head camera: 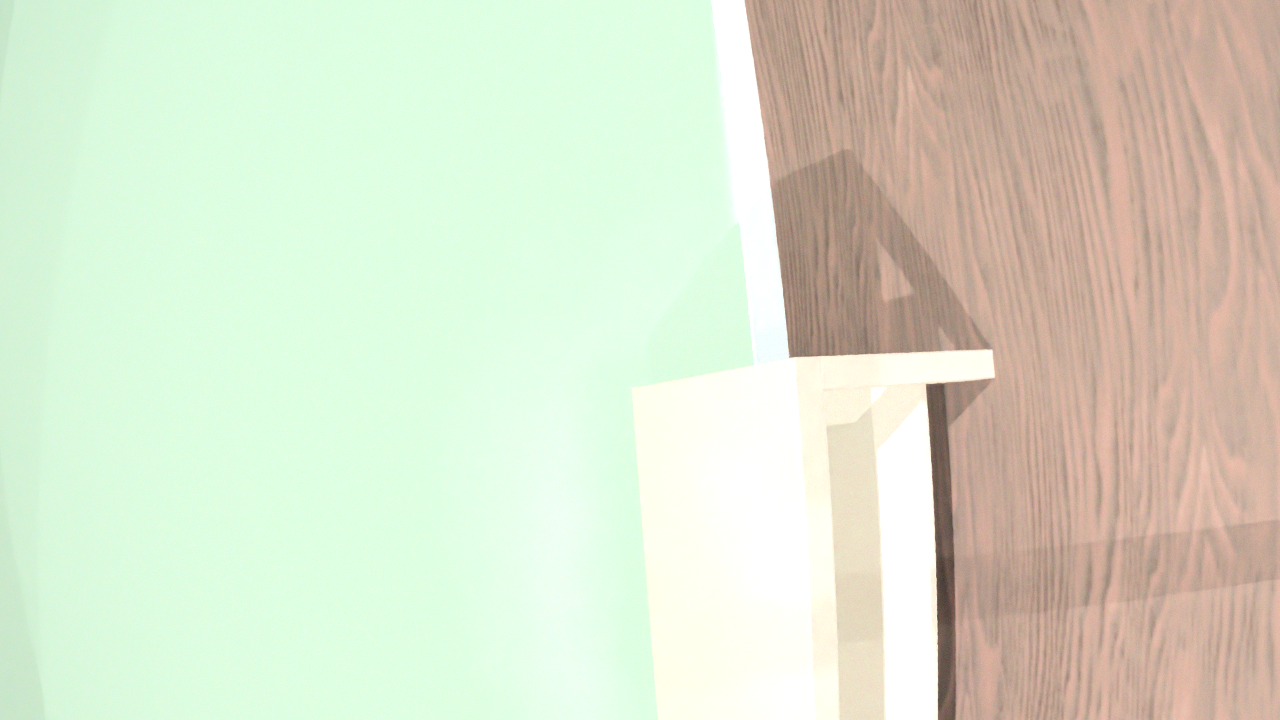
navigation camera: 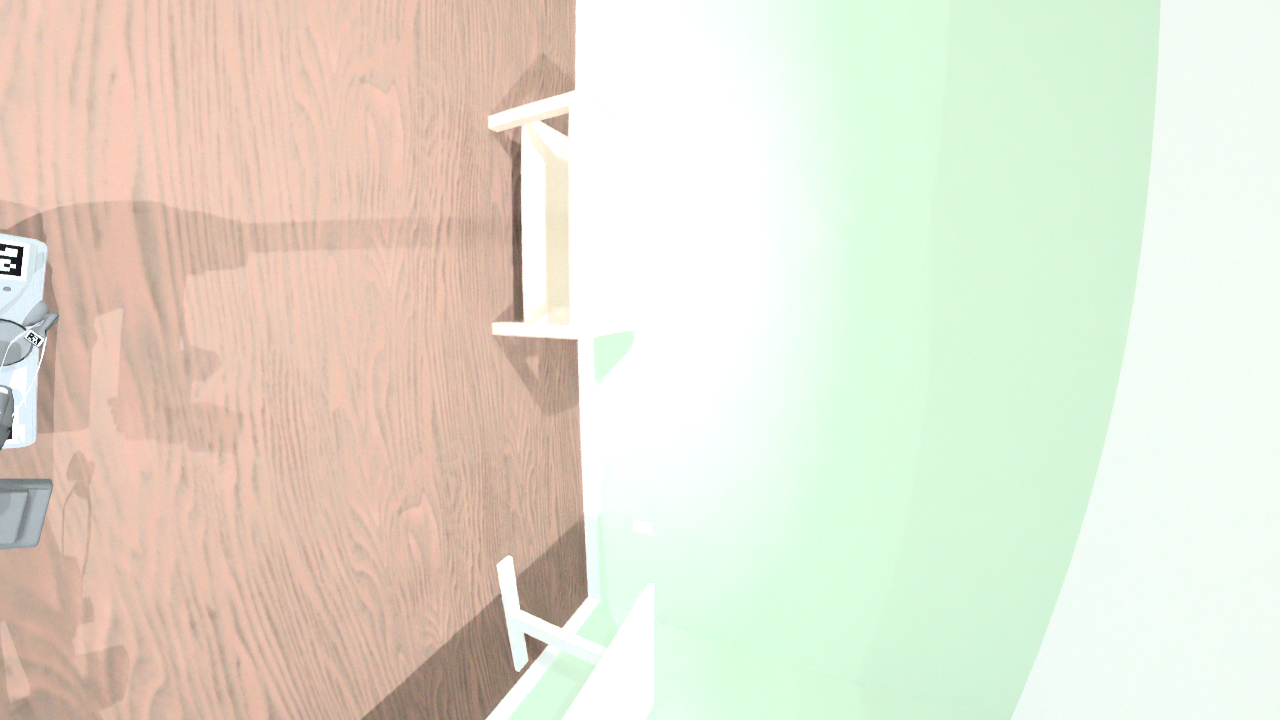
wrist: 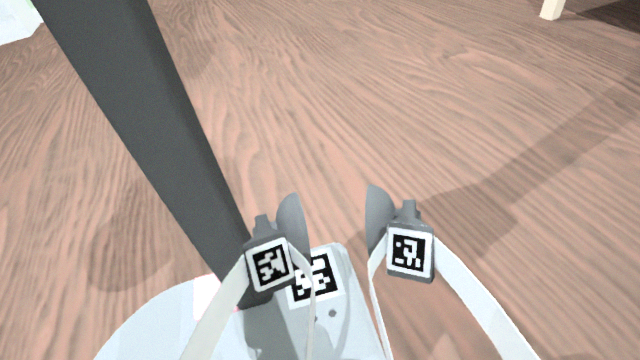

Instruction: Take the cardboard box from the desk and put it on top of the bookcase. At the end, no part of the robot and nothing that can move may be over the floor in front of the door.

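Frame: origin at the robot's base, x back, y right, z up, level; millimetres.
Seen in the pictures: gripper, fingertip midpoint: (navigation camera: 16, 297) (wrist: 335, 214).
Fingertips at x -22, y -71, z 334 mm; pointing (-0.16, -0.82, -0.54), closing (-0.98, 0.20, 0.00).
Note:
A point is followed by its place in that frame.
The white desk (navigation camera: 628, 658) @(y 1096, x -1309, z 721 mm) shows in part at the bottom of the navigation view, with a bar-shaped foot on the floor. The cardboard box does not show in these views, and no piece that I can surely call the bookcase shows. My gripper (wrist: 335, 214) @(y -71, x -22, z 334 mm) is open in the wrist view, with its two grey fingertips apart and nothing between them. It hangs over my own pale base, far from the desk.
A low cream piece of furniture (head camera: 725, 537) @(y -427, x -1433, z 451 mm) (navigation camera: 532, 223) @(y -579, x -1264, z 151 mm) with a board top and end panels stands against the green wall (head camera: 358, 268) @(y 28, x -1951, z 962 mm) (navigation camera: 859, 358) @(y -137, x -1919, z 1442 mm). My dark mast (wrist: 145, 115) @(y -116, x 64, z 398 mm) rises beside the gripper. Parts of my body show at the navigation view's left edge.

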